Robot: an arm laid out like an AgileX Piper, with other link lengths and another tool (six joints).
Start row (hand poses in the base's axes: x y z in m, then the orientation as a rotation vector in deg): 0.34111 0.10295 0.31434 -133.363 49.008 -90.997
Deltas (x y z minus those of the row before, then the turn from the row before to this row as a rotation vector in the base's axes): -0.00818 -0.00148 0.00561 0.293 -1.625 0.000; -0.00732 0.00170 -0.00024 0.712 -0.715 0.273; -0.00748 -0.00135 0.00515 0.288 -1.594 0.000; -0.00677 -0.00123 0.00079 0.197 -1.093 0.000; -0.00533 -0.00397 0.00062 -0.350 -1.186 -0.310; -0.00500 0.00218 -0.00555 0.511 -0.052 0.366; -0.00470 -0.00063 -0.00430 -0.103 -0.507 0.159; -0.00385 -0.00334 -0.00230 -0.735 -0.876 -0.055; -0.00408 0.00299 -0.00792 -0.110 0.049 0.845; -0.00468 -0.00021 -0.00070 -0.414 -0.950 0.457; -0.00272 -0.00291 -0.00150 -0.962 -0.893 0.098
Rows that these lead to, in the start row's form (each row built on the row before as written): 0.33293 0.10147 0.31995 -131.549 48.826 -92.425; 0.32561 0.10317 0.31971 -130.374 48.750 -92.471; 0.31813 0.10182 0.32486 -128.585 48.548 -93.830; 0.31136 0.10059 0.32565 -127.352 48.405 -94.747; 0.30603 0.09662 0.32627 -126.358 48.269 -96.310; 0.30103 0.09880 0.32072 -125.992 48.138 -95.794; 0.29633 0.09817 0.31642 -125.553 47.745 -96.288; 0.29248 0.09483 0.31412 -125.133 47.100 -97.722; 0.28840 0.09782 0.30620 -125.291 46.000 -97.364; 0.28372 0.09761 0.30550 -124.604 44.920 -98.373; 0.28100 0.09470 0.30400 -124.310 43.907 -99.905
